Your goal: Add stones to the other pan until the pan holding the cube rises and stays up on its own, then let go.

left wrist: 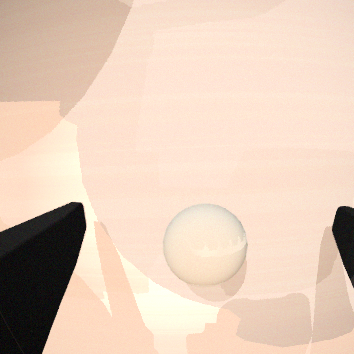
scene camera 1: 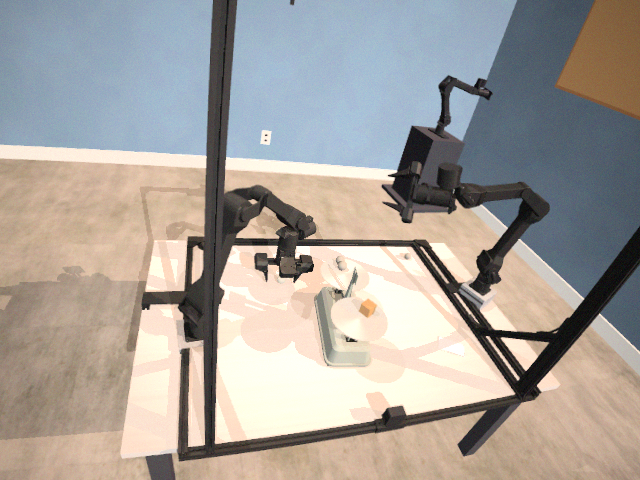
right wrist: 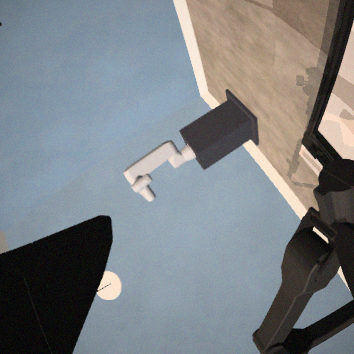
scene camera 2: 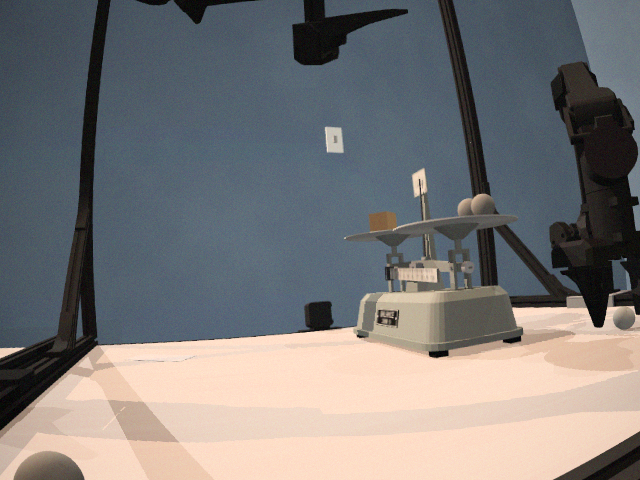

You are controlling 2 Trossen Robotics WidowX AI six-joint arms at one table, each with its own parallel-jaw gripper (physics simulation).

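Frame: origin at the left arm's base, x right, y ahead, z up, level; metres.
Where they show: left gripper, between the fingertips: (left wrist: 215, 218) (scene camera 1: 280, 281) (scene camera 2: 620, 320); right gripper, between the fingertips: (scene camera 1: 384, 189) (right wrist: 230, 233); left arm's base, origin of its link: (scene camera 1: 196, 331); right arm's base, origin of its link: (scene camera 1: 479, 288).
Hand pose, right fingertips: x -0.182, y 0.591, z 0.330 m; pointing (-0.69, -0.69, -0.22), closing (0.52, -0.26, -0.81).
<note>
Each offset is from my right fingertips to the centre of the thing. "pt": to the spot under its first point. Level surfaces: height alone.
A grey-green balance scale @(dx +0.239, dy -0.179, dz -0.235 m) (scene camera 1: 345, 344) (scene camera 2: 442, 319) stands mid-table. A brown cube @(dx +0.317, dy -0.174, dz -0.180 m) (scene camera 1: 368, 309) (scene camera 2: 382, 221) sits on its near pan @(dx +0.331, dy -0.201, dz -0.196 m) (scene camera 1: 347, 320) (scene camera 2: 366, 235). Two grey stones @(dx +0.127, dy -0.161, dz -0.194 m) (scene camera 1: 340, 263) @(dx +0.099, dy -0.155, dz -0.194 m) (scene camera 2: 477, 205) lie on the other pan @(pt dx +0.095, dy -0.167, dz -0.209 m) (scene camera 2: 494, 219). In scene camera 2 the cube's pan shows a little lower. My left gripper (scene camera 1: 283, 272) (left wrist: 215, 218) is open, low over the table to the left of the scale, with a pale round stone @(dx +0.004, dy -0.298, dz -0.338 m) (left wrist: 204, 244) on the table between its fingers. My right gripper (scene camera 1: 389, 190) is open and empty, high above the table's far right.
One more small stone @(dx -0.053, dy +0.255, dz -0.338 m) (scene camera 1: 407, 255) lies on the table @(dz -0.351 m) (scene camera 1: 270, 381) near the far right corner. A black frame (scene camera 1: 309, 433) runs round the table, with a tall upright post (scene camera 1: 218, 143) at the left. A dark box (scene camera 1: 430, 157) stands beyond the table.
</note>
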